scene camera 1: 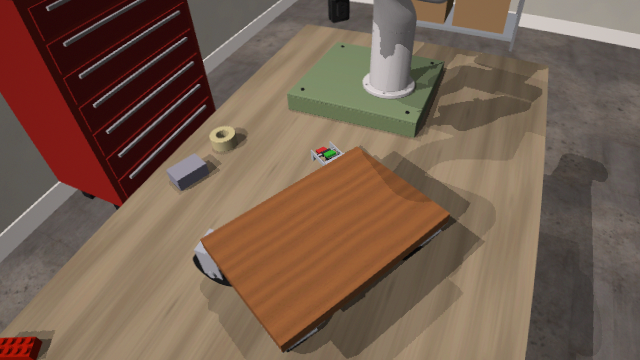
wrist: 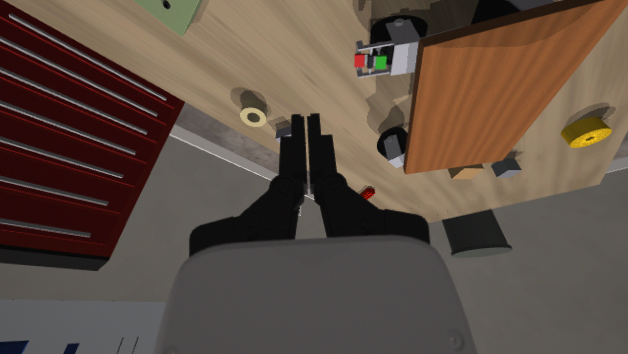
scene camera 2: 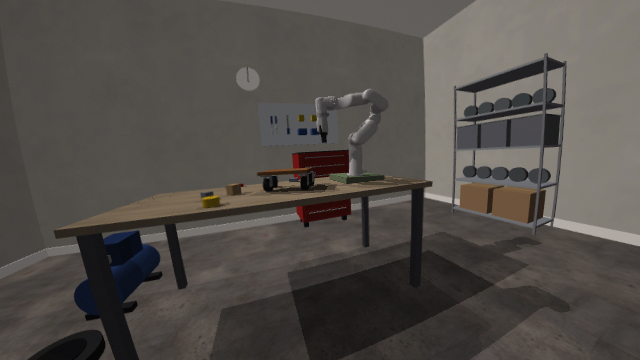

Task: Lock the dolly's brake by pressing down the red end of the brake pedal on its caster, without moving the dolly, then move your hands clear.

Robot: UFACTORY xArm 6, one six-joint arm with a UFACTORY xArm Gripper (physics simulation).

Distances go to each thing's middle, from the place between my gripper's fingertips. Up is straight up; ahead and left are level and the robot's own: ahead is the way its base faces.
Now: hand 24 cm above the pedal caster [wrist: 405, 38], 14 cm short of it and 4 cm to the right of it. Round my hand: grey block [scene camera 1: 190, 170]: 29 cm to the right, 28 cm below, 16 cm ahead; yellow disc [wrist: 587, 131]: 72 cm ahead, 27 cm below, 23 cm to the left; dolly [scene camera 1: 295, 259]: 29 cm ahead, 23 cm below, 4 cm to the left.
